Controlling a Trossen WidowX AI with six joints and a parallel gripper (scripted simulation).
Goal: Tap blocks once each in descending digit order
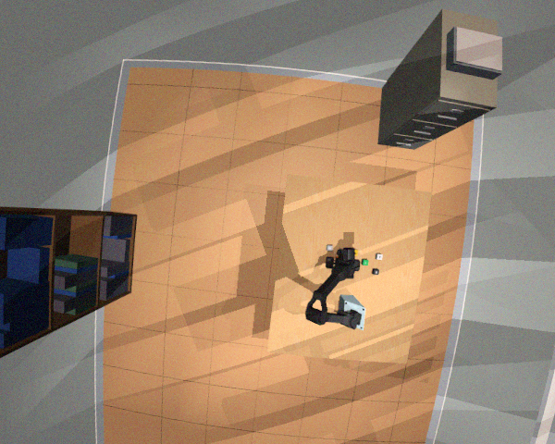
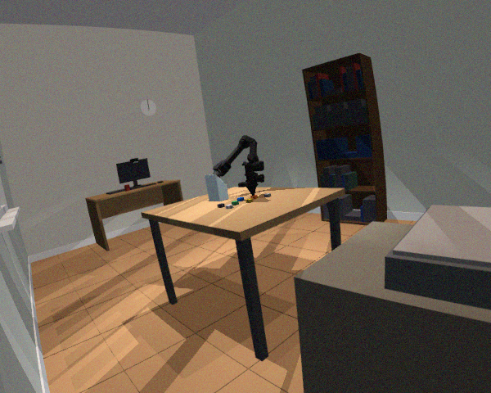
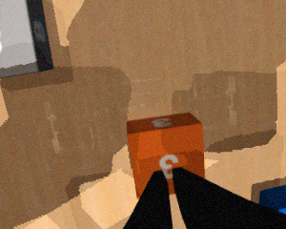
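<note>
Right now the orange block is 10 mm below my gripper tip and 10 mm ahead of it. Round my gripper tip: grey block: 70 mm ahead, 60 mm to the left, 10 mm below; then blue block: 70 mm to the right, 50 mm behind, 10 mm below; then yellow block: 90 mm to the right, 60 mm ahead, 10 mm below.
</note>
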